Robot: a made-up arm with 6 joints.
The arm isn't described. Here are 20 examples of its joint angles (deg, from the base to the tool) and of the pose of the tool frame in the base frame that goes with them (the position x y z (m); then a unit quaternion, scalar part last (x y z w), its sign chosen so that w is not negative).
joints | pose
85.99 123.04 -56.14 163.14 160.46 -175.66 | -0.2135 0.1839 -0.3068 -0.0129 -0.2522 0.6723 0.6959
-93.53 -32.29 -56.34 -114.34 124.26 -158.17 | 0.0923 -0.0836 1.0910 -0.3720 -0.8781 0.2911 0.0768
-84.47 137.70 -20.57 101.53 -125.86 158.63 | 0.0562 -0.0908 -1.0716 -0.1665 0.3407 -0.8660 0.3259
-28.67 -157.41 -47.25 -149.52 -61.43 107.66 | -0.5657 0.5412 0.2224 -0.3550 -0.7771 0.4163 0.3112
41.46 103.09 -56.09 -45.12 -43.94 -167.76 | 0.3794 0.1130 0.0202 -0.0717 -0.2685 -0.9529 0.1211
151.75 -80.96 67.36 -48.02 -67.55 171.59 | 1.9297 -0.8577 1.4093 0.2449 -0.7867 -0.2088 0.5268
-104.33 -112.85 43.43 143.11 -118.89 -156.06 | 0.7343 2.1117 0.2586 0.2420 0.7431 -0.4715 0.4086
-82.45 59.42 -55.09 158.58 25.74 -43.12 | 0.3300 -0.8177 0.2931 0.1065 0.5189 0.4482 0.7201
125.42 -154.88 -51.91 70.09 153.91 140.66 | 0.6576 -0.7860 0.1912 0.5382 0.0653 -0.8248 0.1604
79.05 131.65 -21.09 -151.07 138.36 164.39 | -0.1839 0.1368 -0.7386 0.6211 -0.1966 0.5155 0.5566
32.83 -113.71 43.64 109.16 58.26 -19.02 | -1.9374 -1.1578 0.1467 -0.3456 -0.7760 -0.5239 0.0632
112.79 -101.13 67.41 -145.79 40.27 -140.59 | 0.7071 -2.1869 0.5863 0.5547 -0.4547 0.0386 0.6958
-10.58 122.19 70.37 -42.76 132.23 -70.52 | 1.5882 -0.4729 -1.0811 0.3337 -0.7350 -0.0049 0.5902
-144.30 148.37 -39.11 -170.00 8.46 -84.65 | 0.3392 -0.0425 -0.4766 0.6021 0.0871 0.3306 0.7215
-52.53 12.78 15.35 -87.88 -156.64 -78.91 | 0.7839 -1.0371 1.6765 0.6104 0.7866 0.0527 0.0764
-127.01 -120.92 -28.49 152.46 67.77 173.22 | 0.9685 0.9371 0.7994 -0.1296 -0.1730 -0.7357 0.6419
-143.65 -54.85 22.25 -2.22 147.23 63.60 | 0.5819 0.7210 2.2773 0.6759 0.4453 -0.1415 0.5700
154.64 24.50 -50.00 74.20 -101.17 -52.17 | -0.9240 0.5090 0.8887 -0.7515 -0.3577 0.1738 0.5264
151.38 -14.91 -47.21 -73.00 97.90 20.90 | -0.2819 0.2324 1.1380 0.3507 0.0382 0.5372 0.7661
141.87 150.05 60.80 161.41 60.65 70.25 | -0.7478 0.3026 -1.6512 -0.3895 0.4517 -0.2437 0.7648
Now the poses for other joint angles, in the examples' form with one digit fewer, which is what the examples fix.
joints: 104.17 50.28 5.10 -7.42 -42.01 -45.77
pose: -0.197 1.736 0.684 -0.290 0.658 0.340 0.606
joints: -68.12 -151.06 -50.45 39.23 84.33 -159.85
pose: -0.540 0.854 0.263 -0.200 -0.120 0.581 0.779
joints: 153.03 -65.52 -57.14 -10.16 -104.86 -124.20
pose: 0.347 0.084 1.199 -0.260 0.689 0.115 0.667
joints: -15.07 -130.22 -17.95 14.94 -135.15 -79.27
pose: -1.489 0.165 0.527 0.680 -0.007 -0.299 0.669
